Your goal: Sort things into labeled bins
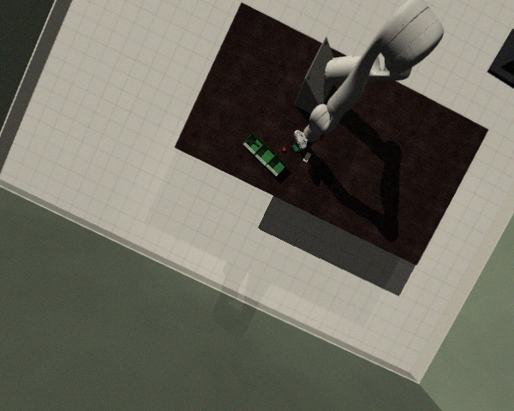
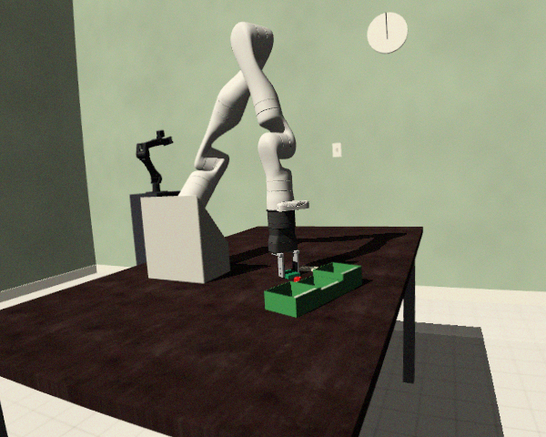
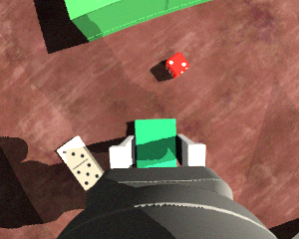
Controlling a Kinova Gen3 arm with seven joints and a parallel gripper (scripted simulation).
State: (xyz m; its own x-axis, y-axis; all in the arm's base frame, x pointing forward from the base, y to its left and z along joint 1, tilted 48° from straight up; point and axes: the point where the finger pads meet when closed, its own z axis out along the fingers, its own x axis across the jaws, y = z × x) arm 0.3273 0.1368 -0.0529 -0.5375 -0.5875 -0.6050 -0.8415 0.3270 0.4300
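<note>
Right now the three-compartment green bin row is 14 cm to the right of my hand and 14 cm ahead of it. From my hand the other things lie so: white dotted tile 7 cm to the left, 3 cm ahead, 1 cm below; teal block 1 cm below; red die 6 cm to the right, 5 cm ahead, 1 cm below.
</note>
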